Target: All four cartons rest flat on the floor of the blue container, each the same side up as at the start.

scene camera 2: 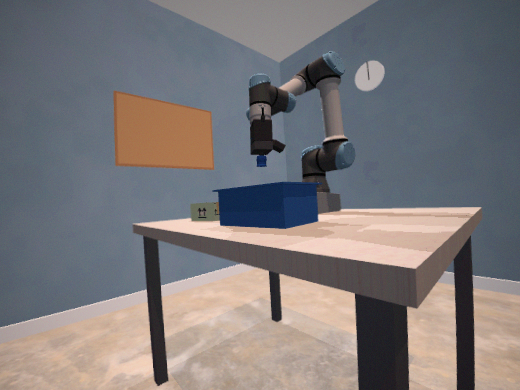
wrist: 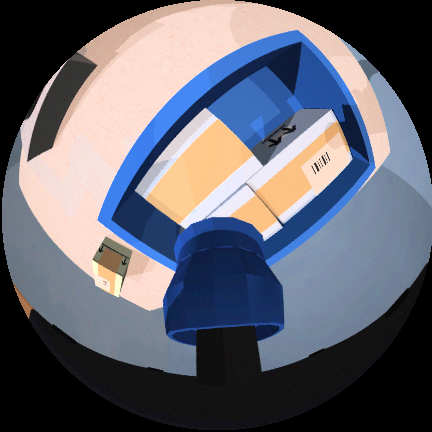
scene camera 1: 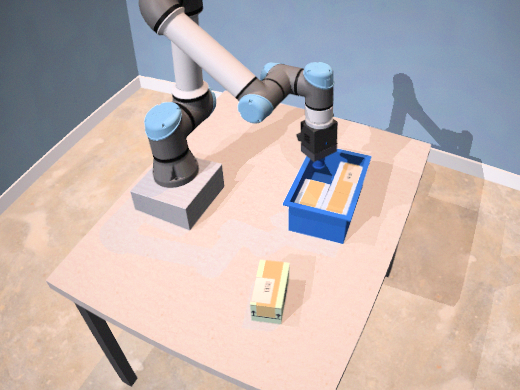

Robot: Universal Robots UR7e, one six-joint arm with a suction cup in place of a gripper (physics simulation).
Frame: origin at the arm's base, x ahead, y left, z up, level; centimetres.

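Seen in the pictures: hand, its tool point: (scene camera 2: pixel 261 166) (wrist: pixel 219 255) (scene camera 1: pixel 318 164); arm's base, origin of its link: (scene camera 1: pixel 176 172).
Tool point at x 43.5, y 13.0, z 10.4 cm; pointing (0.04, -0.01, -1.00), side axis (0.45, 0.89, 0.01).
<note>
Pixels of each thing's top centre, then the offset from my tool point to it. Level surfaces: height alone.
- blue container, centre of its top: (wrist: pixel 268 178) (scene camera 1: pixel 330 178) (scene camera 2: pixel 265 186) dx +2.3, dy +4.0, dz -7.4 cm
- wide white carton with orange tape, centre of its top: (wrist: pixel 194 176) (scene camera 1: pixel 312 193) dx -0.8, dy -1.5, dz -10.3 cm
- table, height of its surface: dz -19.4 cm
My suction gripper (scene camera 1: pixel 318 164) (scene camera 2: pixel 261 161) (wrist: pixel 222 240) hangs empty above the blue container (scene camera 1: pixel 316 225) (scene camera 2: pixel 255 207) (wrist: pixel 325 90), touching no carton. Inside, a wide white carton with orange tape (scene camera 1: pixel 314 192) (wrist: pixel 195 175) lies flat on the robot's side. Beside it, two narrower cartons lie end to end along the opposite wall: one with a barcode label (scene camera 1: pixel 350 172) (wrist: pixel 290 182), and one (scene camera 1: pixel 338 202) (wrist: pixel 250 212) partly hidden by the cup in the wrist view. The fourth carton, pale green and yellow (scene camera 1: pixel 271 287) (scene camera 2: pixel 202 212) (wrist: pixel 111 265), stands on the table outside, its end-face arrows pointing up.
The robot's grey base block (scene camera 1: pixel 162 206) (scene camera 2: pixel 330 202) stands on the table (scene camera 1: pixel 190 305) (scene camera 2: pixel 380 240) to the container's left in scene camera 1. The container's raised rim surrounds the cartons. Blue container floor shows beside the barcode carton, beyond the wide carton's end.
</note>
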